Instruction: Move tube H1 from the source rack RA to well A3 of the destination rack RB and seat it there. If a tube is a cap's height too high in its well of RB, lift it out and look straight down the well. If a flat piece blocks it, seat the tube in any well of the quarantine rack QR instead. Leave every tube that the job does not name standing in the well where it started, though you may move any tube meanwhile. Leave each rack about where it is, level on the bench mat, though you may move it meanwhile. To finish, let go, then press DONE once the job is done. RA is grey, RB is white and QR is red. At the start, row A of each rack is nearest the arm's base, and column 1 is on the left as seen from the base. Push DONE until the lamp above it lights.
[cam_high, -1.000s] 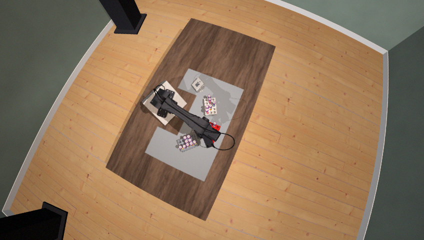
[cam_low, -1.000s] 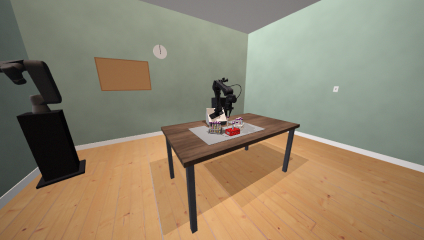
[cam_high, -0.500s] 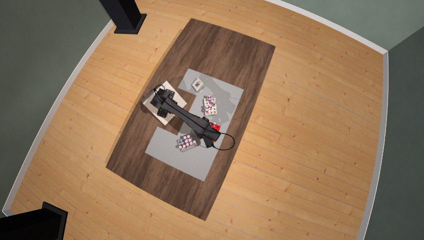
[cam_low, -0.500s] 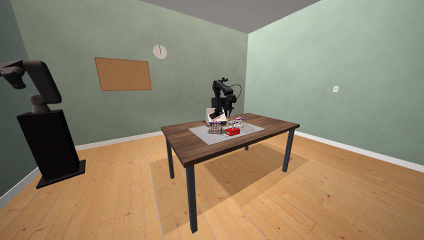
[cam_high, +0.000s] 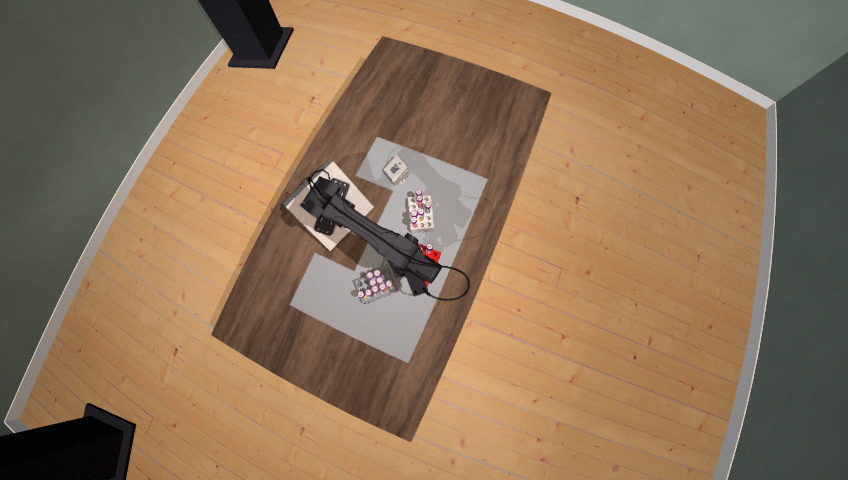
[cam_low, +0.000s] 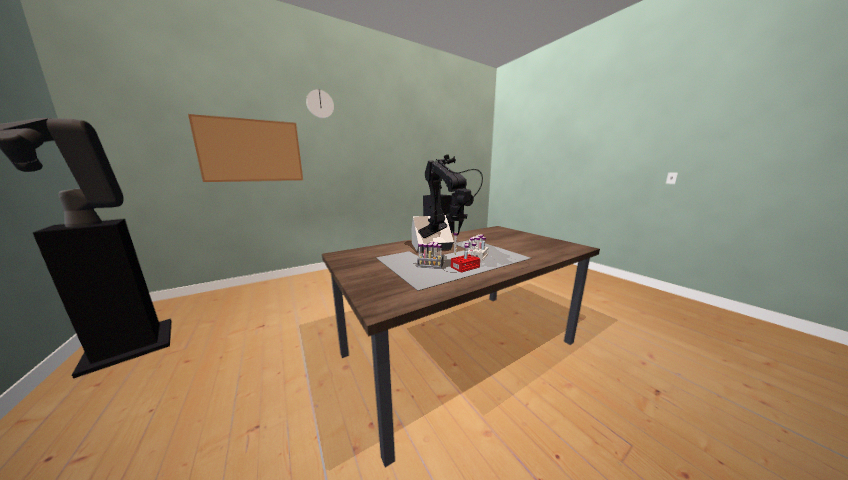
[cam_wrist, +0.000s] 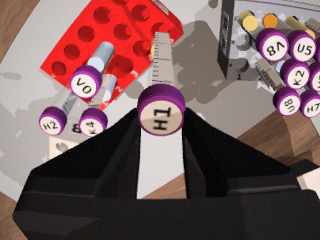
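My gripper is now 60 mm above the tube H1 and 10 mm to the left of it. The rest, counted from my hand: red rack QR (160 mm below, 40 mm to the left, 30 mm ahead); grey rack RA (160 mm below, 120 mm behind, 60 mm to the right); white rack RB (230 mm to the left, 160 mm below, 10 mm behind).
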